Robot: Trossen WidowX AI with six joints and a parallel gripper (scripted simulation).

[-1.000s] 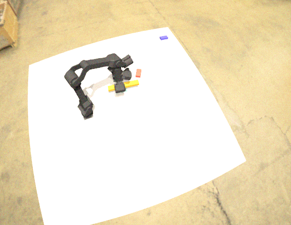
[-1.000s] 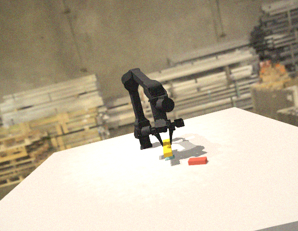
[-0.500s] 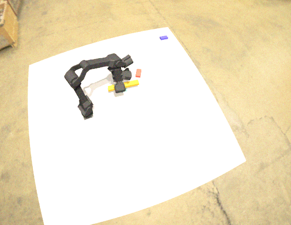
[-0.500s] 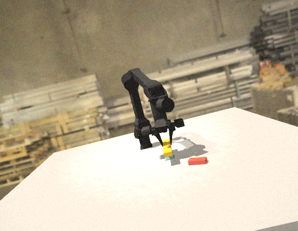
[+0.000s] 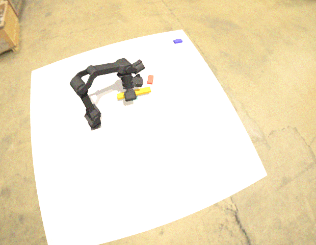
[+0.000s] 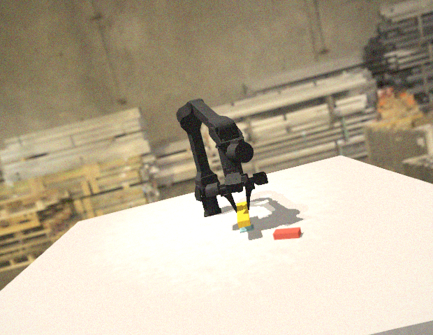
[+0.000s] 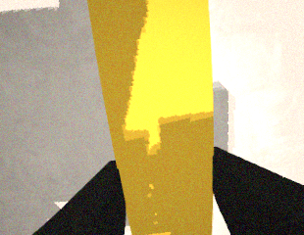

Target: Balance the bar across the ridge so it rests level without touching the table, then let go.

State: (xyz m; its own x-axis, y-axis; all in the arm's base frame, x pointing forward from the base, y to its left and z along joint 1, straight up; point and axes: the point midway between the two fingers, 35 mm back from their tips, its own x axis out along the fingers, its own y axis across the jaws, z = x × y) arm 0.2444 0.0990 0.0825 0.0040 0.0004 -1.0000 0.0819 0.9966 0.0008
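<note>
Now: the yellow bar 3 cm ahead of my gripper tip. The rest, counted from my gripper tip: red block 16 cm ahead, 9 cm to the left, 4 cm below.
</note>
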